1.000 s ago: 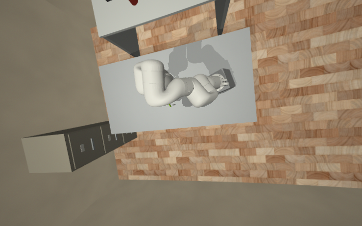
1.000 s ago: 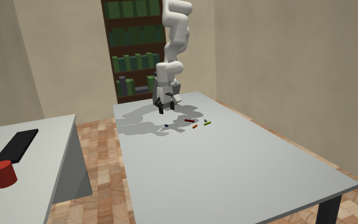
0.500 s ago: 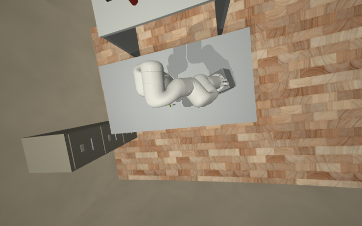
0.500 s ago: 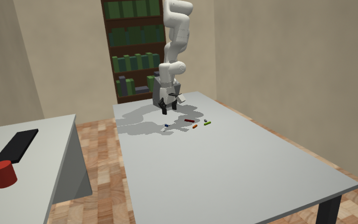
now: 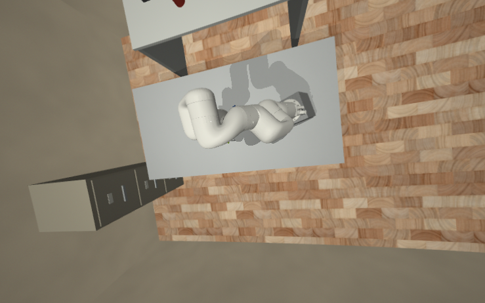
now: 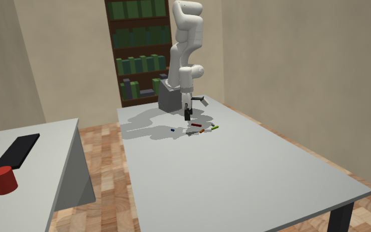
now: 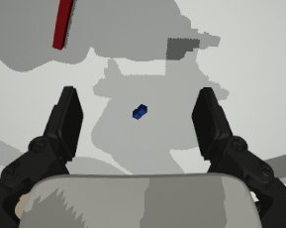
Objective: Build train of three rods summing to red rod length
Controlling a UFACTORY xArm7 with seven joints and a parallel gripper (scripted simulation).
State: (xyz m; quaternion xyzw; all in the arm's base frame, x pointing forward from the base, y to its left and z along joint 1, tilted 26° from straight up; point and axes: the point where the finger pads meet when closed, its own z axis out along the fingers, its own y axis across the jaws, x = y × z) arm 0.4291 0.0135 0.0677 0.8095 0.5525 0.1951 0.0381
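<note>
My hand is 20 mm short of the lime rod, 150 mm to the right of it and 90 mm above it. From my hand the other things lie so: grey rod (30 mm behind, 150 mm to the left, 90 mm below); orange rod (40 mm ahead, 70 mm to the left, 90 mm below); red rod (60 mm behind, 50 mm to the left, 90 mm below).
</note>
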